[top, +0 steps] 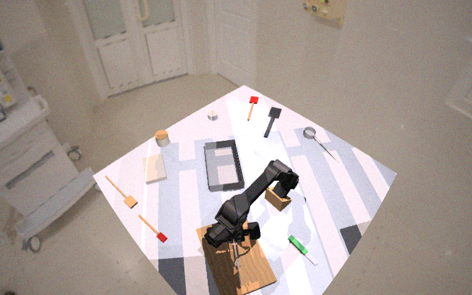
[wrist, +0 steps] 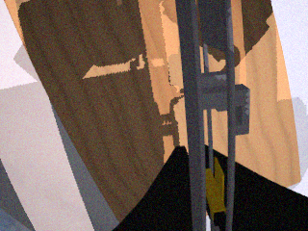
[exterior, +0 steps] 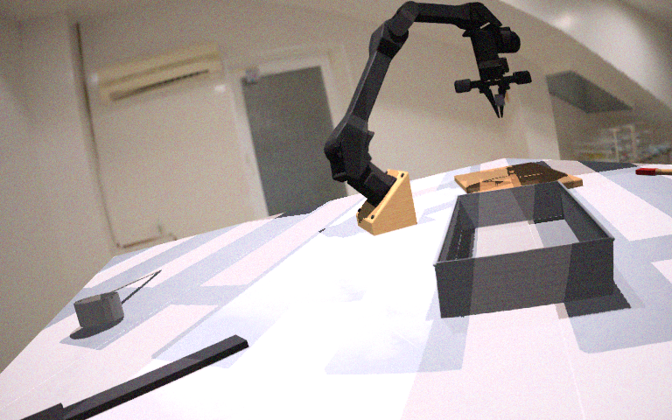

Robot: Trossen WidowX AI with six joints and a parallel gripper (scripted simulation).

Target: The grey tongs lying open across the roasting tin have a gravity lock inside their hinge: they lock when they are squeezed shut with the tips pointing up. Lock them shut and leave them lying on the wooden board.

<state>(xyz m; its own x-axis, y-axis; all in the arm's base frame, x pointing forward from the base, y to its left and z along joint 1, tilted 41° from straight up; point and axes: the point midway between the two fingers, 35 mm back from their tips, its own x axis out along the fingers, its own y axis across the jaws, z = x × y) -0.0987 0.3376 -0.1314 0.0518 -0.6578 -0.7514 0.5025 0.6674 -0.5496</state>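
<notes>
My gripper tip is 150 mm above the wooden board. Also, from my gripper tip: green-handled knife (250 mm to the right, 190 mm behind, 150 mm below); grey roasting tin (430 mm ahead, 260 mm to the right, 130 mm below); pale block (660 mm ahead, 140 mm below, 60 mm to the left).
</notes>
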